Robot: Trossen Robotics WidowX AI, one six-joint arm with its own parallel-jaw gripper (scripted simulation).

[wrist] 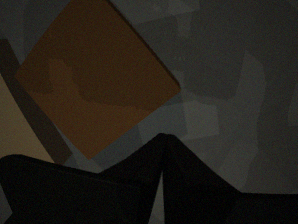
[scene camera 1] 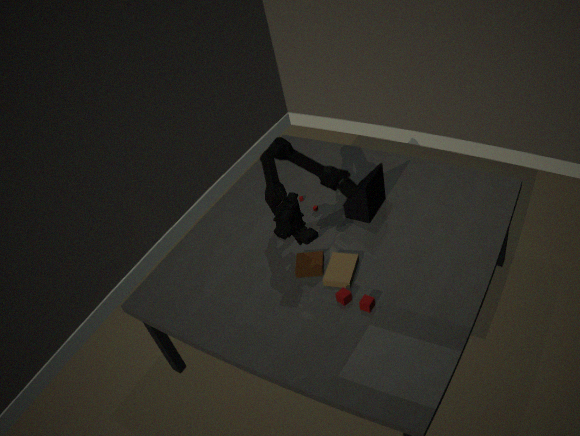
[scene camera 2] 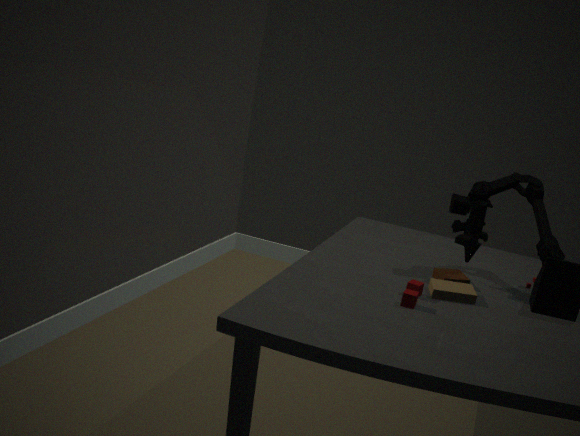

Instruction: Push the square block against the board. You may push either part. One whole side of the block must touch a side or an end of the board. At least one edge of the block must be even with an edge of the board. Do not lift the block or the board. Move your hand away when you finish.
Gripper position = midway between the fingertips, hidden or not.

Observation:
The gripper [scene camera 2: 466, 262] is shut and holds nothing. Also in view: a square block [wrist: 93, 75] and a tan board [scene camera 1: 340, 273].
The gripper shows as well in the wrist view [wrist: 165, 141].

